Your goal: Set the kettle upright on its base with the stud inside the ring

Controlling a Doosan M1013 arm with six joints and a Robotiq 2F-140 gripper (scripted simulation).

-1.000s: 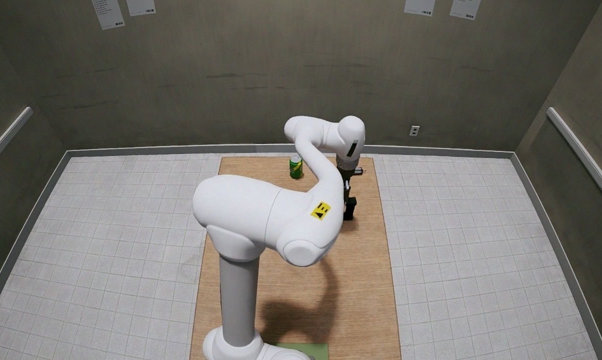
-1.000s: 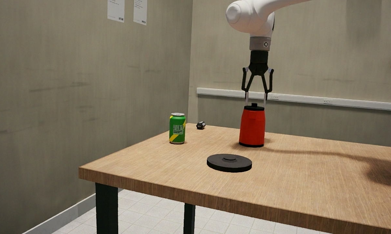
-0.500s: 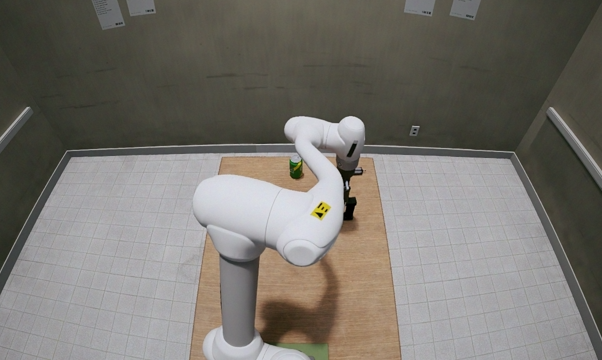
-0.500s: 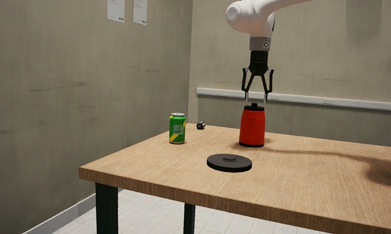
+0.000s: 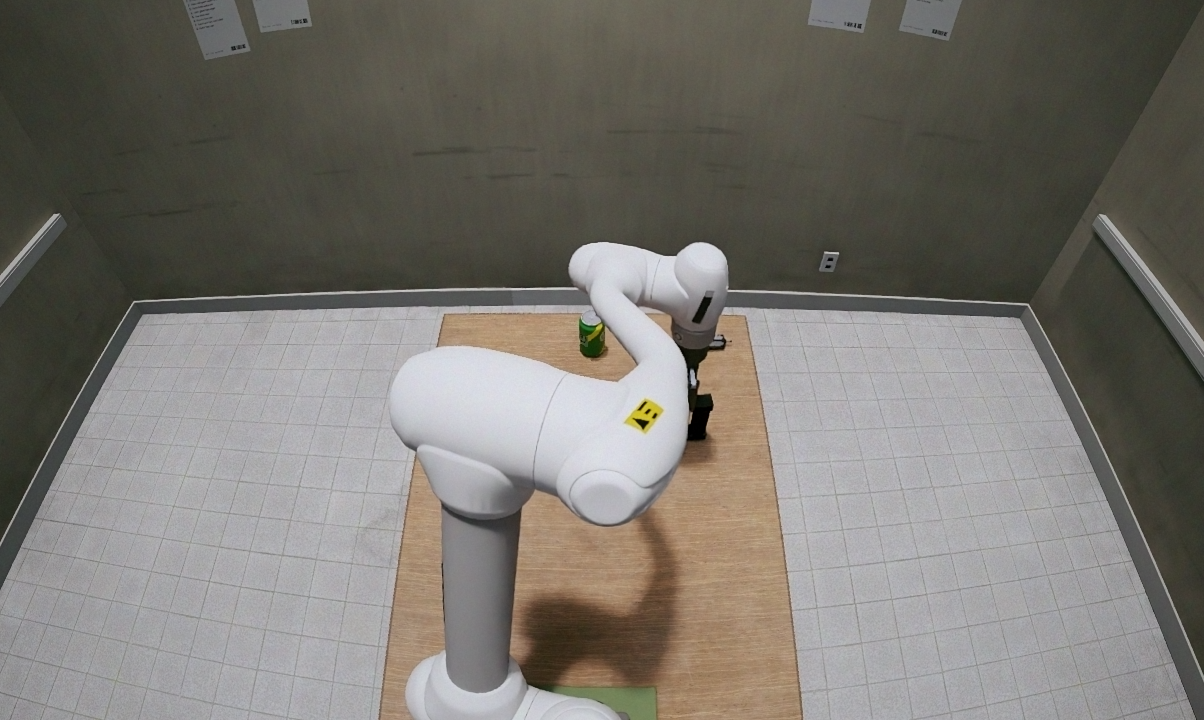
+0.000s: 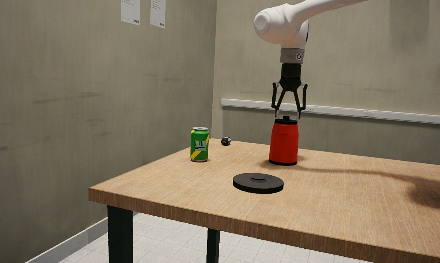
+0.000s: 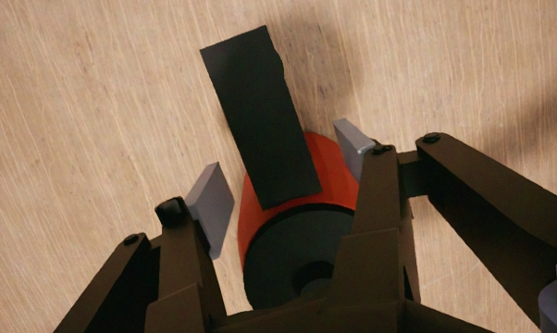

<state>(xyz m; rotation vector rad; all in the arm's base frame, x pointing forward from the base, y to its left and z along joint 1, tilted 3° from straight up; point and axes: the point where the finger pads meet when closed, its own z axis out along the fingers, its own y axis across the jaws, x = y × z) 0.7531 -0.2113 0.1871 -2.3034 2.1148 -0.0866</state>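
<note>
The red kettle is 30 mm to the left of my hand and 70 mm below it. From my hand the other things lie so: round black base (10 mm ahead, 380 mm to the left, 150 mm below); then can (280 mm ahead, 200 mm to the left, 100 mm below).
</note>
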